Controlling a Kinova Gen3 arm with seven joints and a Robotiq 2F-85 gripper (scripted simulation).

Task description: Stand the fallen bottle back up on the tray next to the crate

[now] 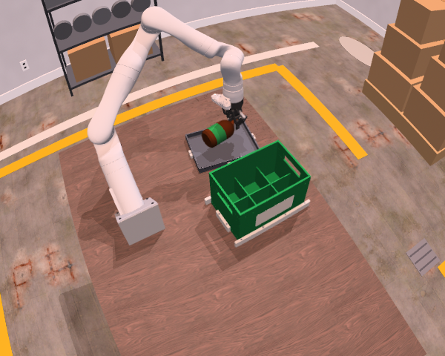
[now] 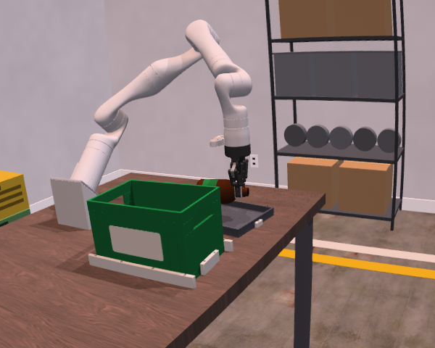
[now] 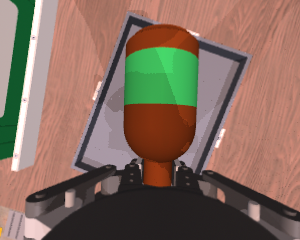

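The bottle lies 50 mm behind my hand and 10 mm to the right of it. From my hand the other things lie so: green crate (320 mm to the right, 50 mm behind, 10 mm below); then dark grey tray (80 mm below, 60 mm behind, 20 mm to the right).
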